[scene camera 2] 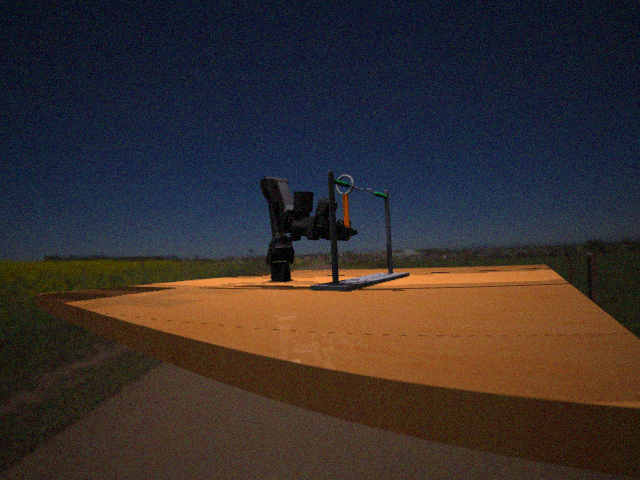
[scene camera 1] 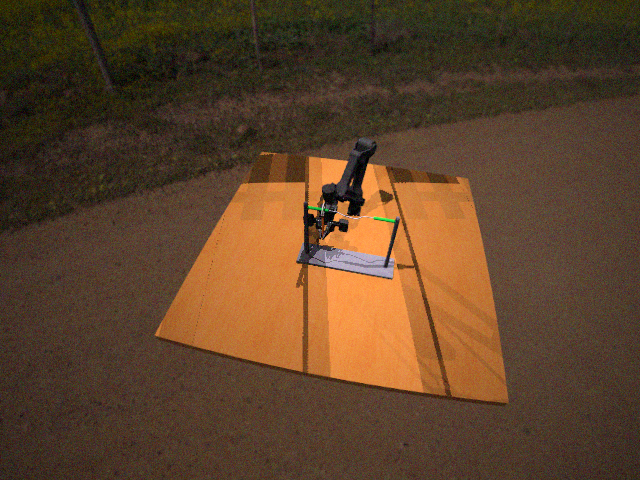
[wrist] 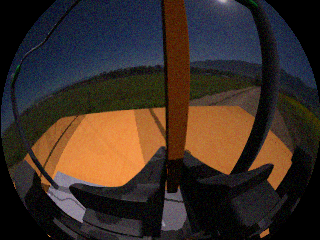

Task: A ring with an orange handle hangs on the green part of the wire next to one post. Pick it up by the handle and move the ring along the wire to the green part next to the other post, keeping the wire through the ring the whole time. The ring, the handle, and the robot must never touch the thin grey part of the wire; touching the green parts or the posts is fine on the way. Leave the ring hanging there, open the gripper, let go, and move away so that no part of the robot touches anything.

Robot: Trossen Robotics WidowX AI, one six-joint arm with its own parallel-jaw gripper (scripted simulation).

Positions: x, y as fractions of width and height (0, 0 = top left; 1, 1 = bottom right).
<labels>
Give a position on a wire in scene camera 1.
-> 0.54, 0.54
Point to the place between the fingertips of the gripper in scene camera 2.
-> At 0.56, 0.48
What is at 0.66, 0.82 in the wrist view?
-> The gripper.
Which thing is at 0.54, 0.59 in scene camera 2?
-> A wire.
</labels>
